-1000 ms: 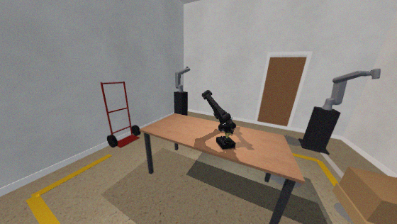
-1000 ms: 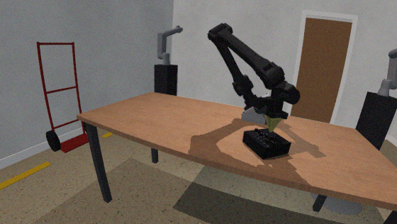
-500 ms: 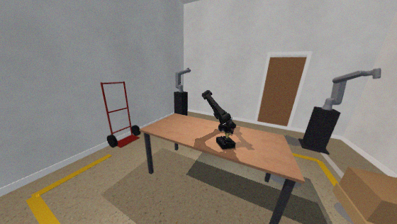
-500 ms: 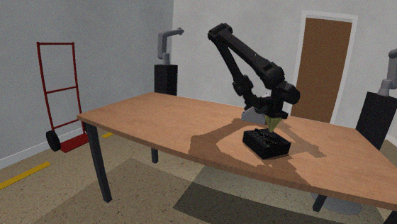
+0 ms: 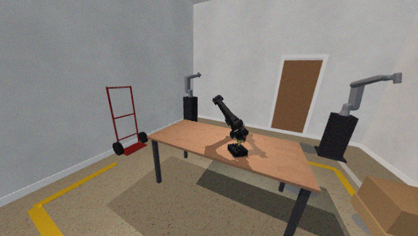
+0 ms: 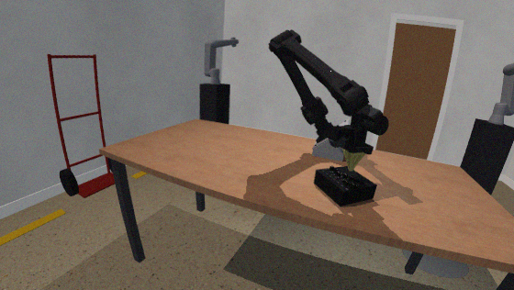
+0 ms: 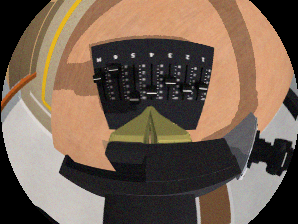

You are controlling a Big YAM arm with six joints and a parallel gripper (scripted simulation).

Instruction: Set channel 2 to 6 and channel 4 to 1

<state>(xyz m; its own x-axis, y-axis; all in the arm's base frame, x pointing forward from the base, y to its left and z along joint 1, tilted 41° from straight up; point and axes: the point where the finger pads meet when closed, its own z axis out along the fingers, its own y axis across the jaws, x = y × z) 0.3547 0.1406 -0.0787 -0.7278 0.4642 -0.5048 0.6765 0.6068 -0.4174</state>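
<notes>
The fader cap lies 20 mm below my hand, 10 mm to the right of it and 10 mm ahead of it.
</notes>
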